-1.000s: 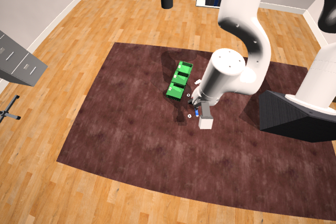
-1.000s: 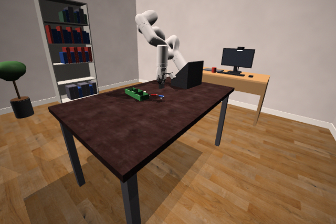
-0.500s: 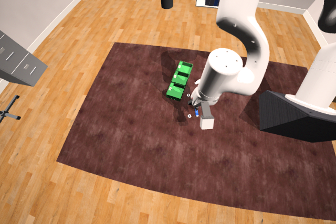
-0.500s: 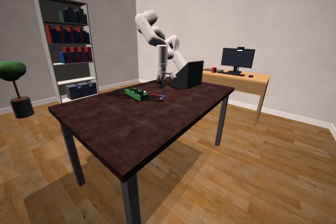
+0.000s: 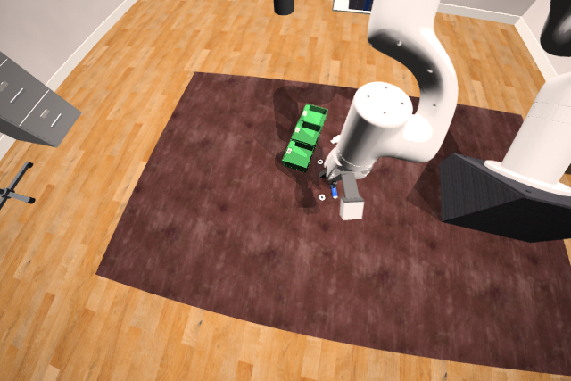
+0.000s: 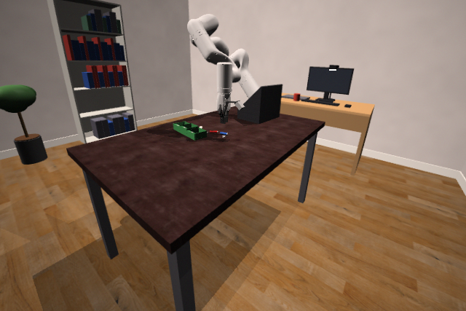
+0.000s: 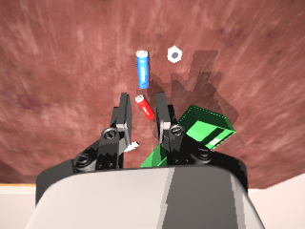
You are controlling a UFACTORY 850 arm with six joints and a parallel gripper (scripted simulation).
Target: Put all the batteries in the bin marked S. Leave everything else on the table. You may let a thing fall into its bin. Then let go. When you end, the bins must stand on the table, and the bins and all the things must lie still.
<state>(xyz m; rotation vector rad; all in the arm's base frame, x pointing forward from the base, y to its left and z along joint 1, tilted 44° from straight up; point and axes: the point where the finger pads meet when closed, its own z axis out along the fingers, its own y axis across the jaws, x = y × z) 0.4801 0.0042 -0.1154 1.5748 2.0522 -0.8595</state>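
Now: hand 90 mm above the blue battery. From my hand the other things lie so: green bin: 180 mm to the right, 120 mm ahead, 70 mm below; white block: 190 mm to the right, 90 mm below, 20 mm ahead; red battery: 90 mm below, 70 mm to the right, 20 mm ahead.
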